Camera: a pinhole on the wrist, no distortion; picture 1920 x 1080 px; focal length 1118.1 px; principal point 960.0 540.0 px. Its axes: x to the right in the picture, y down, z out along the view. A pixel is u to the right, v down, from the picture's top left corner.
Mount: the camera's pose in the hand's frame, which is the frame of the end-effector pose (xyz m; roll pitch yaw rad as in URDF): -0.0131 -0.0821 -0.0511 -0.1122 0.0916 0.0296
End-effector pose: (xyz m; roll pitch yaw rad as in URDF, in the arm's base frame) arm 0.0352 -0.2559 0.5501 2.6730 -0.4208 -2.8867
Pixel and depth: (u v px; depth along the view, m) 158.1 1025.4 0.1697
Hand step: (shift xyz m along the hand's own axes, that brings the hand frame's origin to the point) -0.1223 0.0069 0.1197
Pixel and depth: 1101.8 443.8 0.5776
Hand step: 0.1123 -0.0631 0.5193
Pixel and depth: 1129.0 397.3 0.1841
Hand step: 0.0316 -0.0835 0.1311
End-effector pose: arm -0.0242 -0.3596 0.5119 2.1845 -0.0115 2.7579
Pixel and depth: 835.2 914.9 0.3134
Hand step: -0.0246 0.0571 0.2505
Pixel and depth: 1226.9 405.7 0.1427
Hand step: 0.0340 -0.0818 0.0889
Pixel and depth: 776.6 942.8 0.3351
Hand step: -0.0433 0.0746 0.2721
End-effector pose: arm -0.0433 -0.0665 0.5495 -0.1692 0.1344 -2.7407
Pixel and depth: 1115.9 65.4 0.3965
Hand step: 0.0833 -0.2021 0.3550
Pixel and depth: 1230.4 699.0 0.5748
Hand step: 0.1723 0.0690 0.4959
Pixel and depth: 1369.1 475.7 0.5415
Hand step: 0.2328 -0.0451 0.4701
